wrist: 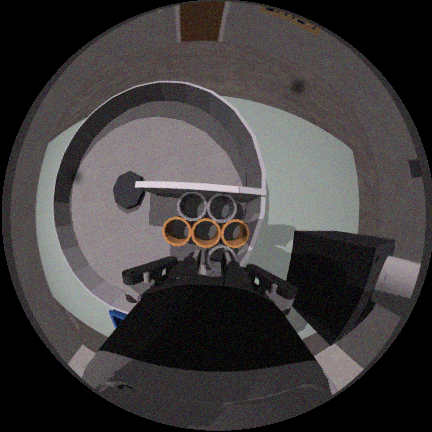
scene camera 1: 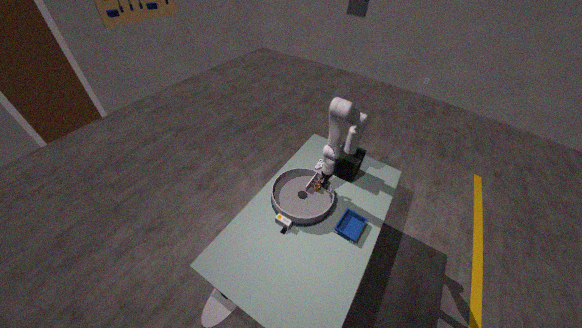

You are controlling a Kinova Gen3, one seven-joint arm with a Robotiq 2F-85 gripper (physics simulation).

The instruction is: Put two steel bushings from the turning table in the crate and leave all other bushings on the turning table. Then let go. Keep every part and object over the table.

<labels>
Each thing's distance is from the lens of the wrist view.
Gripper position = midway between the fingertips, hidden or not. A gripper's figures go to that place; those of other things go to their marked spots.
gripper [wrist: 211,256]: 18 cm
round grey turning table [wrist: 120,176]: 25 cm
</labels>
